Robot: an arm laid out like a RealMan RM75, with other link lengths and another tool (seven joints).
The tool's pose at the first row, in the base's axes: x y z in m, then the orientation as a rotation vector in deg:
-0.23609, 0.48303, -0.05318, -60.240, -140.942, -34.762
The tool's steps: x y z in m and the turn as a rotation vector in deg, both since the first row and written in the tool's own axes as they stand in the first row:
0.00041, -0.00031, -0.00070, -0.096, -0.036, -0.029
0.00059, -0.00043, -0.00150, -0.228, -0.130, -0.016
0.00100, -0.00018, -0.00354, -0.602, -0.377, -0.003
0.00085, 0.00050, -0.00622, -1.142, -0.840, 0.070
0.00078, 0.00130, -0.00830, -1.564, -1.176, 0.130
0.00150, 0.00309, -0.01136, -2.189, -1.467, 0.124
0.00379, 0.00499, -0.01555, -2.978, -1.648, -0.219
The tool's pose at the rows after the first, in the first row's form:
-0.23645, 0.48270, -0.05246, -60.263, -140.987, -34.881
-0.23651, 0.48231, -0.05174, -60.380, -141.052, -35.012
-0.23621, 0.48162, -0.04978, -60.675, -141.233, -35.397
-0.23511, 0.48053, -0.04748, -61.225, -141.548, -35.898
-0.23408, 0.47989, -0.04561, -61.644, -141.768, -36.299
-0.23264, 0.47980, -0.04229, -62.038, -141.978, -37.003
-0.23191, 0.48008, -0.03721, -62.035, -142.306, -38.074

